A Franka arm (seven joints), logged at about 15 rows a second.
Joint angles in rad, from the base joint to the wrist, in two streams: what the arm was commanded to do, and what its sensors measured. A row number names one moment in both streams.
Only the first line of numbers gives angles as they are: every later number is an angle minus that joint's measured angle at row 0.
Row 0, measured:
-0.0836 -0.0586 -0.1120 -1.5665 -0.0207 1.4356 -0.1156
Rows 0 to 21, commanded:
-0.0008 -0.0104 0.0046 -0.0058 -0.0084 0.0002 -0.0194
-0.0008 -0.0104 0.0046 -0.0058 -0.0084 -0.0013 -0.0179
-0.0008 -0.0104 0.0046 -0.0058 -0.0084 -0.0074 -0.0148
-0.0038 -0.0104 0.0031 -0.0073 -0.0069 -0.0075 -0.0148
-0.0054 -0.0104 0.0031 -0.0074 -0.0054 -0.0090 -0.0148
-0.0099 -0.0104 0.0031 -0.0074 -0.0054 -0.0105 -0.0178
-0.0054 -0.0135 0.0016 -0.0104 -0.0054 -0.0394 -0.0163
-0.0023 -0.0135 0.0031 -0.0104 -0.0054 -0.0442 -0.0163
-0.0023 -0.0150 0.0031 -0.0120 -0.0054 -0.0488 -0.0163
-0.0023 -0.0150 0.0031 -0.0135 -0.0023 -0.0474 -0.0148
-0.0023 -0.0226 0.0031 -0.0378 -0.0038 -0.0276 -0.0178
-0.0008 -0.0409 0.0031 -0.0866 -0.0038 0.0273 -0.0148
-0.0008 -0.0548 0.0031 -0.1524 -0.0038 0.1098 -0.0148
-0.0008 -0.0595 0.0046 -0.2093 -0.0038 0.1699 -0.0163
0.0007 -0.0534 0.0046 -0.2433 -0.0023 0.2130 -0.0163
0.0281 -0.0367 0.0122 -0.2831 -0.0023 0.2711 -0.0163
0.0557 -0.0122 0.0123 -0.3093 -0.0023 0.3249 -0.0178
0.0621 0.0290 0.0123 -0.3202 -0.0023 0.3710 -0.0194
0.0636 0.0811 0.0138 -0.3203 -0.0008 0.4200 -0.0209
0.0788 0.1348 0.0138 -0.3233 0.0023 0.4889 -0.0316
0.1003 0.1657 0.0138 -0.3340 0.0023 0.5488 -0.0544
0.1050 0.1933 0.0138 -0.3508 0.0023 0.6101 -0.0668
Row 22, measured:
0.0976 0.1320 0.0109 -0.3365 0.0006 0.5175 -0.0208
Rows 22 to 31, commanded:
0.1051 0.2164 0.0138 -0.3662 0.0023 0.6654 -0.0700
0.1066 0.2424 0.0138 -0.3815 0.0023 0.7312 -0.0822
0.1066 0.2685 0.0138 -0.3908 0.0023 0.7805 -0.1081
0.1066 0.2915 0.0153 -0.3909 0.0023 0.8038 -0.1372
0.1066 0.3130 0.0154 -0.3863 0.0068 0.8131 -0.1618
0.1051 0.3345 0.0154 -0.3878 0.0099 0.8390 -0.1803
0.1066 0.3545 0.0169 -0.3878 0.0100 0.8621 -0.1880
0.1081 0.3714 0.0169 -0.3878 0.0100 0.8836 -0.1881
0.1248 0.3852 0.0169 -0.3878 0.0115 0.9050 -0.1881
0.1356 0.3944 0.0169 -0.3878 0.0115 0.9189 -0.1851
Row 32, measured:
0.1212 0.3786 0.0116 -0.3807 0.0010 0.8803 -0.1633
